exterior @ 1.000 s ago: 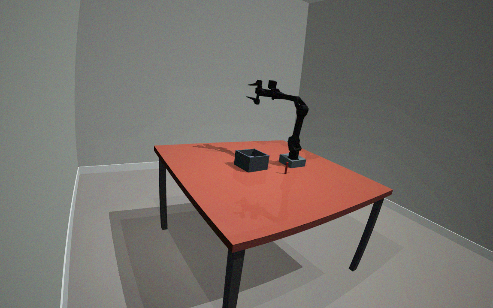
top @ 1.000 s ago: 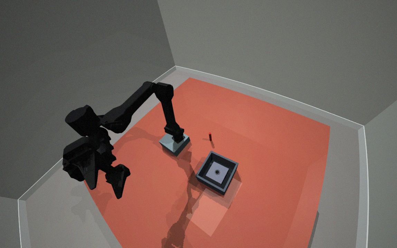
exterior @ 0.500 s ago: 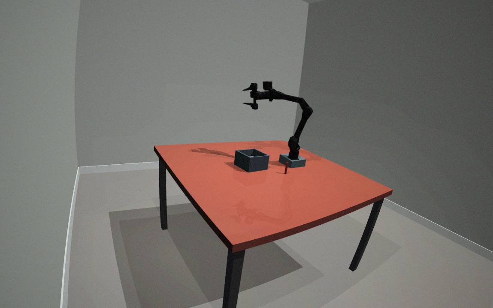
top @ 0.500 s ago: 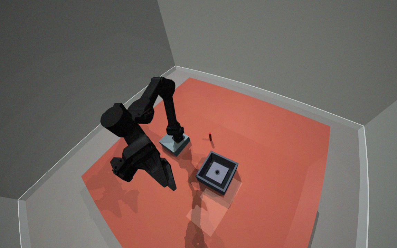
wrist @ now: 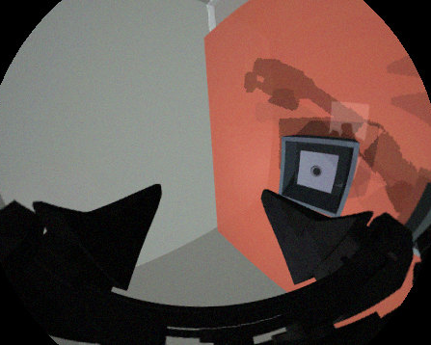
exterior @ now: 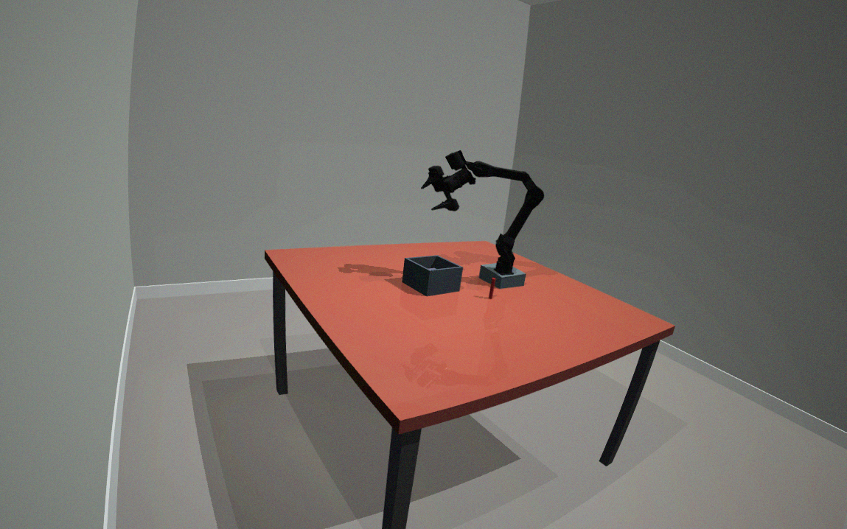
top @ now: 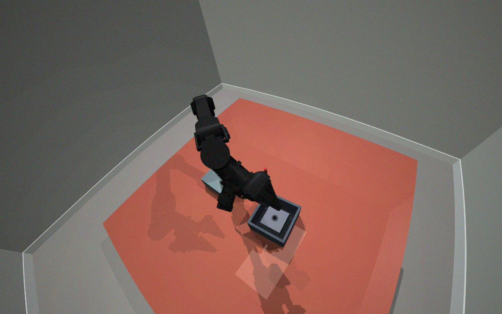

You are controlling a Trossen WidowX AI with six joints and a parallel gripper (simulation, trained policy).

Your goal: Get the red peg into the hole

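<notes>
The red peg lies 29 cm below my gripper tip, 22 cm behind it and 20 cm to the left of it. The rest, counted from my gripper tip: dark box 31 cm below, 4 cm to the left, 4 cm behind; plate 29 cm below, 4 cm to the left, 4 cm behind.
</notes>
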